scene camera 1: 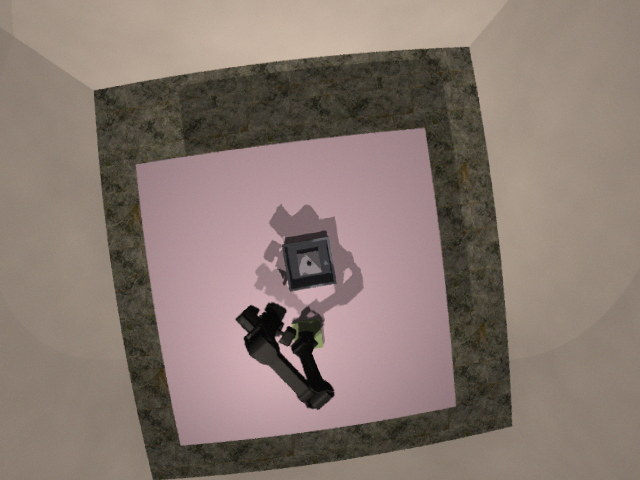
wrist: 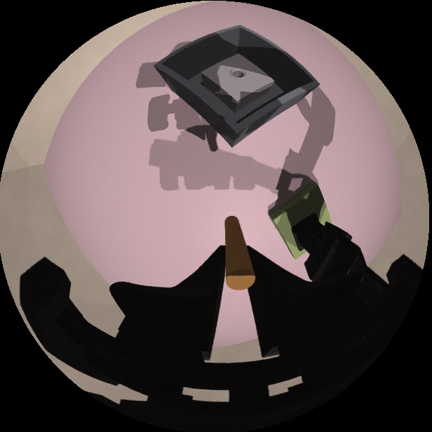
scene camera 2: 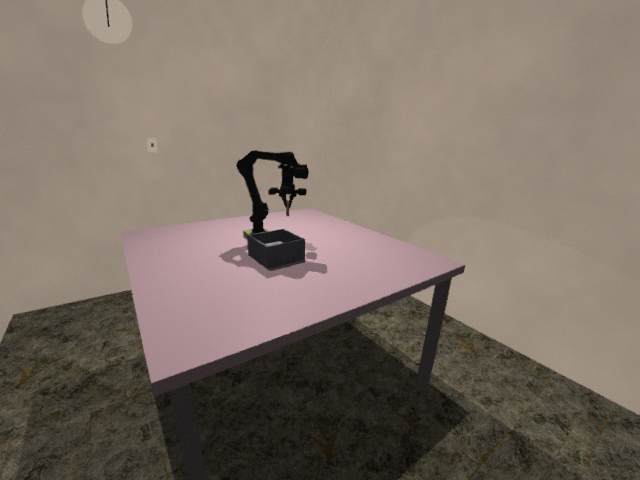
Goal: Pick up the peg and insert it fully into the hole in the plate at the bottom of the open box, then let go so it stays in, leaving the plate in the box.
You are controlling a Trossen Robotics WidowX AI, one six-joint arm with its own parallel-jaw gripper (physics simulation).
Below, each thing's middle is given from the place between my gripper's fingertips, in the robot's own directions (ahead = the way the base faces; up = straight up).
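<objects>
Grey plate (wrist: 236, 81): 14 cm to the right of my hand, 19 cm ahead of it, 14 cm below it. Dark grey box (scene camera 1: 296, 282): 14 cm to the right of my hand, 19 cm ahead of it, 13 cm below it. My hand is 1 cm short of the orange-brown peg (wrist: 239, 274), which, going by their middles, is of the things named here the nearest to my hand.
</objects>
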